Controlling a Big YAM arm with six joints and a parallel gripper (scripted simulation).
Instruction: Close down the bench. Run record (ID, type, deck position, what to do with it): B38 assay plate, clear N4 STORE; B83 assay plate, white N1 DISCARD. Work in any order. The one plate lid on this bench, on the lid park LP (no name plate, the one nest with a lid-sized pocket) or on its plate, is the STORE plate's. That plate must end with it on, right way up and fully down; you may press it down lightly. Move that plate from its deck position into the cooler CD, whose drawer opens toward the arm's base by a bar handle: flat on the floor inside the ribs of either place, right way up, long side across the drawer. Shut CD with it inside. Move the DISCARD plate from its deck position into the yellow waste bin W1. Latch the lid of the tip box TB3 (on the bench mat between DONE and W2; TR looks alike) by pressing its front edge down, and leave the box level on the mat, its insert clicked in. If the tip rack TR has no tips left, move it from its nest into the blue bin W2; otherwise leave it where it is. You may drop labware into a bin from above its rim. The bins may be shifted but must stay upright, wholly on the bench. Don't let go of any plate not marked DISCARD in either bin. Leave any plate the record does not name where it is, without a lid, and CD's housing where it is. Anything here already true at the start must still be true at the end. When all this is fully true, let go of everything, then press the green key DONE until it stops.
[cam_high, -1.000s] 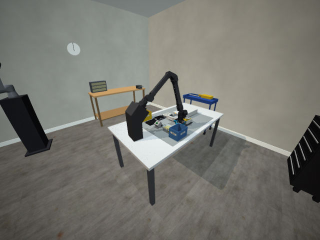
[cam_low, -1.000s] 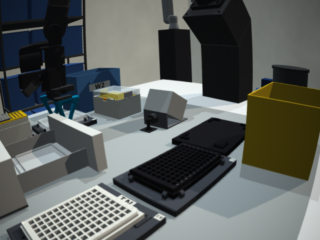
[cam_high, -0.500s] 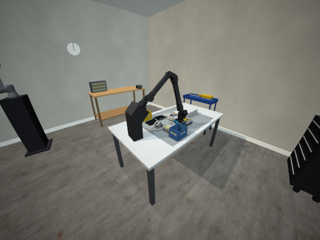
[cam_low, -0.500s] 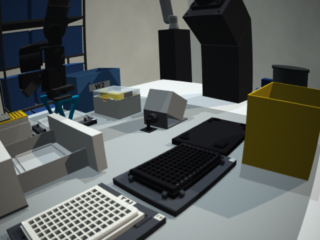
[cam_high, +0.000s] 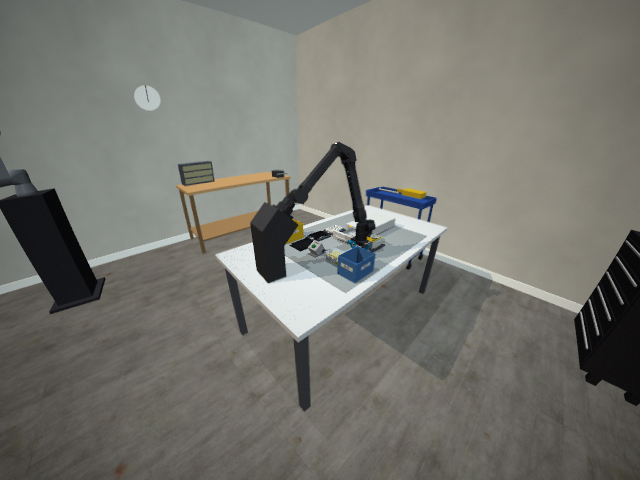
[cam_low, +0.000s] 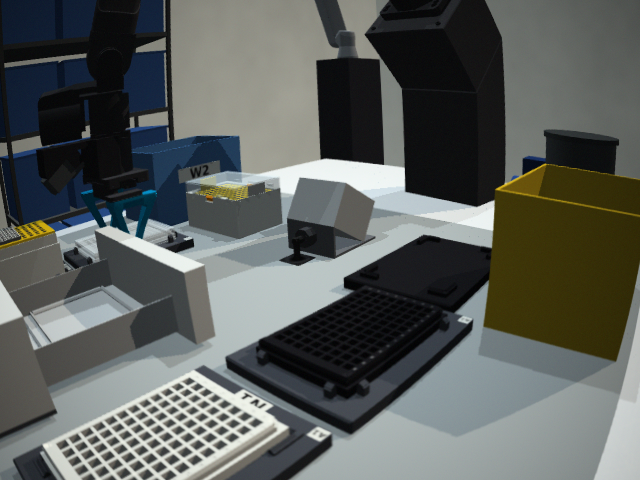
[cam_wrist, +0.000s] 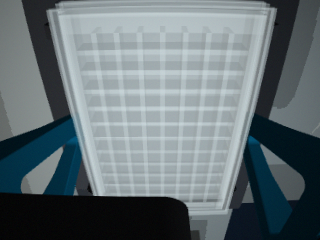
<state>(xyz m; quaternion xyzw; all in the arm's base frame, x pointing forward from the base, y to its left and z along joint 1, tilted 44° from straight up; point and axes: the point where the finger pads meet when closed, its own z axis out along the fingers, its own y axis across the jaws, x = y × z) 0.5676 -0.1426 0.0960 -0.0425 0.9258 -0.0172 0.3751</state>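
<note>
The clear plate lid lies right at my hand. Round my hand: tip rack TR (160 mm ahead, 30 mm above, 20 mm to the left); tip box TB3 (180 mm behind, 20 mm above, 10 mm to the left); clear plate (right at my hand).
</note>
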